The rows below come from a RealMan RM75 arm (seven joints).
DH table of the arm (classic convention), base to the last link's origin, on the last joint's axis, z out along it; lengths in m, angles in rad. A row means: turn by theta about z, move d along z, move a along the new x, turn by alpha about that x. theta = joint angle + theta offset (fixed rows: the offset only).
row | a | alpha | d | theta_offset
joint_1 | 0 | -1.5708 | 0.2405 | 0
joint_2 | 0 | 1.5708 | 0 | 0
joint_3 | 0 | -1.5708 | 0.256 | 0
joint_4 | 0 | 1.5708 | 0 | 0
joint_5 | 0 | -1.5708 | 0.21 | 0
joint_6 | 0 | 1.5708 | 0 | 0
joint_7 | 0 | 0 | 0.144 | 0
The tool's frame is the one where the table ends.
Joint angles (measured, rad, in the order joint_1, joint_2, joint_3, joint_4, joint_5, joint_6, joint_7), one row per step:
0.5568, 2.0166, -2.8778, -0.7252, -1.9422, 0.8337, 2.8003
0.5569, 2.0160, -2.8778, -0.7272, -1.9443, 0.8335, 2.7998
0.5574, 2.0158, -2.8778, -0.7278, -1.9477, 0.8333, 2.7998
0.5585, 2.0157, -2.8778, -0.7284, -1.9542, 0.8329, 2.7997
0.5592, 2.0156, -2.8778, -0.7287, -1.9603, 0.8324, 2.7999
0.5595, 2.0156, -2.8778, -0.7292, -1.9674, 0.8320, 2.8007
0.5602, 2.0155, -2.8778, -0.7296, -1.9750, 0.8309, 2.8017
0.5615, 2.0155, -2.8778, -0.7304, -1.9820, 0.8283, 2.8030
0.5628, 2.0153, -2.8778, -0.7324, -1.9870, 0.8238, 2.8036
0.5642, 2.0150, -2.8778, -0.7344, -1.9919, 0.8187, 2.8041
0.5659, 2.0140, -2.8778, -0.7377, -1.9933, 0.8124, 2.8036
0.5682, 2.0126, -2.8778, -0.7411, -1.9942, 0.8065, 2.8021
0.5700, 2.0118, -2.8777, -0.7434, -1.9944, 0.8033, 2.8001
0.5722, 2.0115, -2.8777, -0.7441, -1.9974, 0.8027, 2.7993
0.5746, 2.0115, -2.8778, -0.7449, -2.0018, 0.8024, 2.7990
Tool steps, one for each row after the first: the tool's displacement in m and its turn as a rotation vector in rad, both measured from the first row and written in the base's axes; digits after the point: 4 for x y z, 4 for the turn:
-0.0005, -0.0002, -0.0001, -0.0010, 0.0000, 0.0026
-0.0010, -0.0004, -0.0002, -0.0021, -0.0010, 0.0063
-0.0019, -0.0007, -0.0006, -0.0041, -0.0032, 0.0132
-0.0025, -0.0010, -0.0009, -0.0061, -0.0054, 0.0192
-0.0032, -0.0014, -0.0013, -0.0086, -0.0071, 0.0254
-0.0039, -0.0019, -0.0018, -0.0116, -0.0095, 0.0320
-0.0048, -0.0023, -0.0024, -0.0158, -0.0120, 0.0380
-0.0056, -0.0027, -0.0032, -0.0209, -0.0146, 0.0420
-0.0063, -0.0031, -0.0039, -0.0261, -0.0177, 0.0459
-0.0069, -0.0032, -0.0046, -0.0311, -0.0206, 0.0473
-0.0075, -0.0031, -0.0050, -0.0352, -0.0240, 0.0495
-0.0082, -0.0029, -0.0052, -0.0370, -0.0263, 0.0518
-0.0091, -0.0028, -0.0054, -0.0379, -0.0280, 0.0571
-0.0103, -0.0027, -0.0056, -0.0393, -0.0295, 0.0637

